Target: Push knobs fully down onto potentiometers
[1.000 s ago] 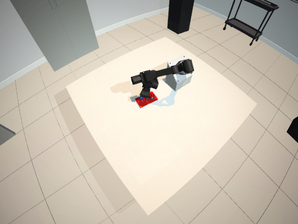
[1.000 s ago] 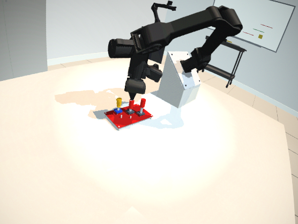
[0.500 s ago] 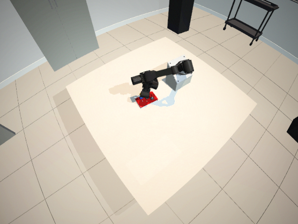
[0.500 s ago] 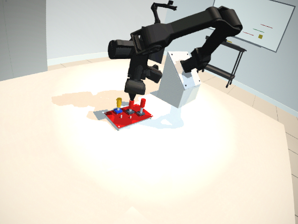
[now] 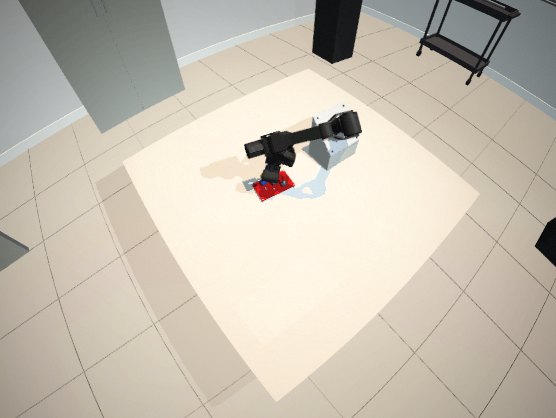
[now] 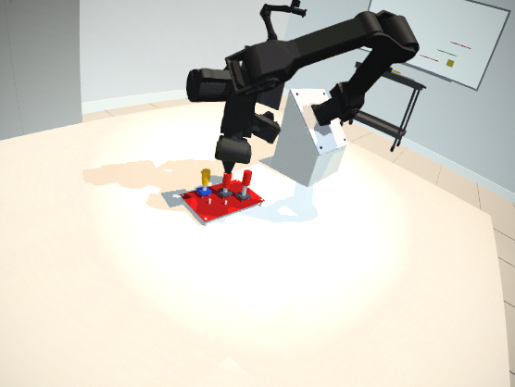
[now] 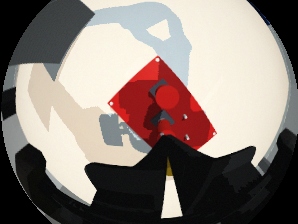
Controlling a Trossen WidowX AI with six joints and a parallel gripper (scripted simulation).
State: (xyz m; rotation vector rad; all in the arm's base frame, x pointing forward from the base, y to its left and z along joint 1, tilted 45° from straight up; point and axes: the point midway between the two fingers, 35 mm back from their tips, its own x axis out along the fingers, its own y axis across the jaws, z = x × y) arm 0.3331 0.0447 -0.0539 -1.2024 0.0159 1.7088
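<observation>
Now: the red knob 1 cm below my gripper tip. Also, from my gripper tip: yellow knob 4 cm ahead, 3 cm to the right, 1 cm below.
</observation>
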